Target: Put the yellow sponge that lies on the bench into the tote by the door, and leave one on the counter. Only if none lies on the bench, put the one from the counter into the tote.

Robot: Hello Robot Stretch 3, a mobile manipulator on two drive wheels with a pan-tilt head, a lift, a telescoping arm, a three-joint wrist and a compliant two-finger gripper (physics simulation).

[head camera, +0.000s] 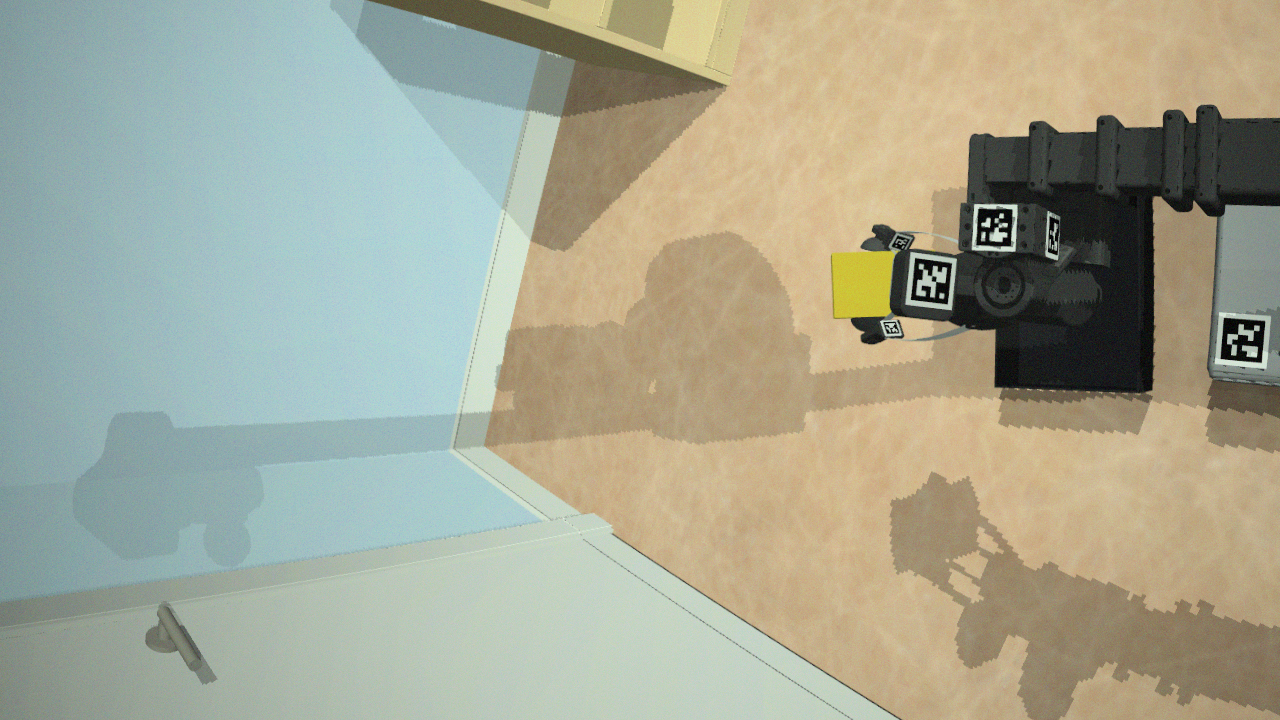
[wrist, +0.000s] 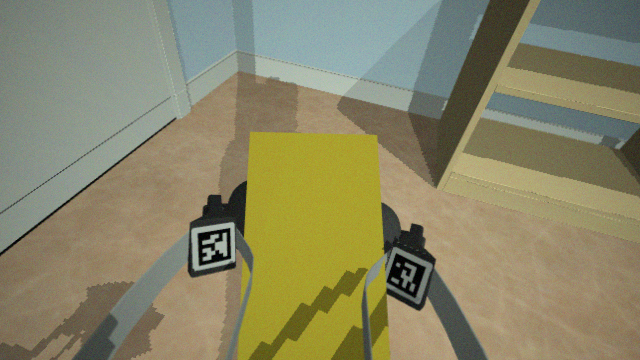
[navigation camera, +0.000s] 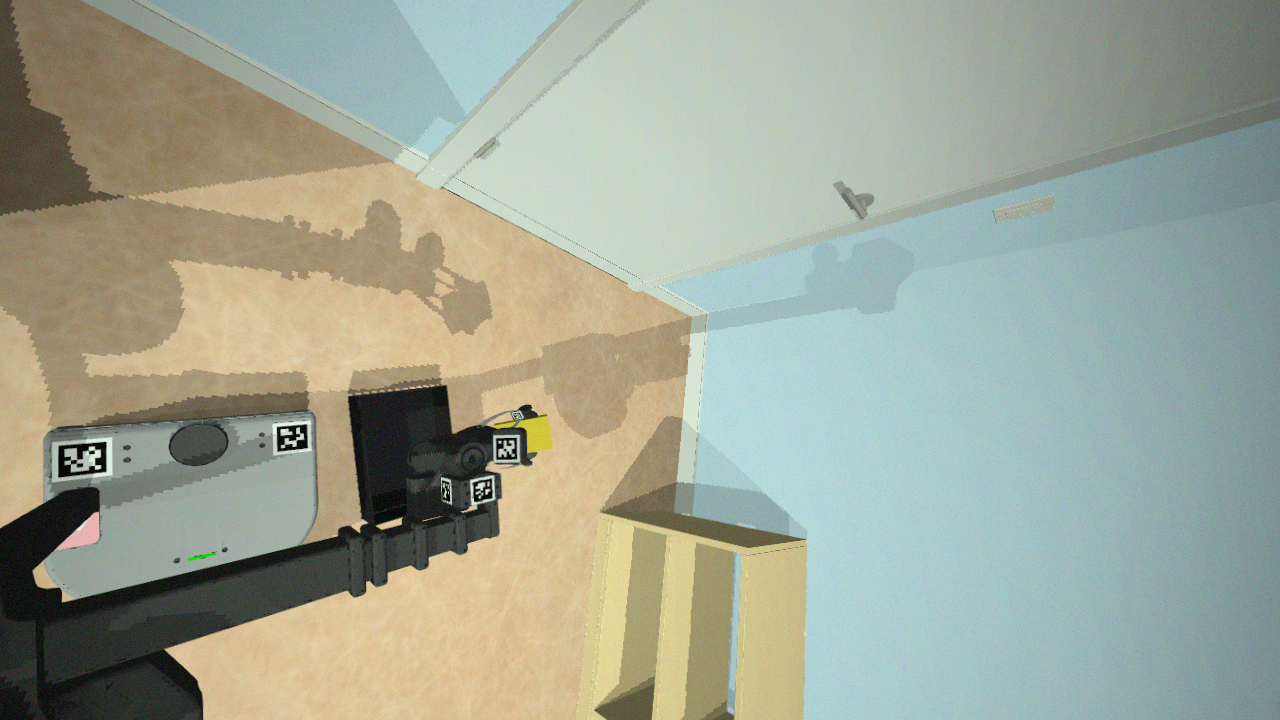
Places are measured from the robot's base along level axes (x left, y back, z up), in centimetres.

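Pixels of known places: gripper, fingertip midpoint: (head camera: 865,284) (wrist: 314,215) (navigation camera: 532,433); robot's base, origin of the base link: (navigation camera: 199,442).
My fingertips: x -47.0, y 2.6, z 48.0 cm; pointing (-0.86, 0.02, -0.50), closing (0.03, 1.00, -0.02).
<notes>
For each thing: its middle in the pictures, then the offset to it from my fingertips.
- yellow sponge, body centre: (wrist: 312,241) (head camera: 883,285) (navigation camera: 523,435) dy +0.0, dx +2.5, dz +1.0 cm
- tote, body centre: (head camera: 1075,278) (navigation camera: 405,449) dy +4.2, dx +10.1, dz -43.0 cm
A yellow sponge (head camera: 861,284) (navigation camera: 539,433) (wrist: 312,200) is held between the two fingers of my gripper (head camera: 872,283) (navigation camera: 528,436) (wrist: 314,215), which is shut on it. The tote (head camera: 1148,304) (navigation camera: 356,456) is a black, open box on the floor. My wrist hangs over part of the tote and hides some of it. The fingers and sponge stick out past its edge, on the side away from my base, over the floor. The tote does not show in the wrist view. The bench, the counter and a second sponge do not show in these views.
My base (head camera: 1253,259) (navigation camera: 268,528) stands close beside the tote. The white door (head camera: 358,644) (navigation camera: 716,134) (wrist: 75,100) and a blue wall (head camera: 223,223) (navigation camera: 1029,447) (wrist: 310,35) meet near a corner. A pale wooden shelf unit (head camera: 729,44) (navigation camera: 774,626) (wrist: 480,75) stands by the wall.
</notes>
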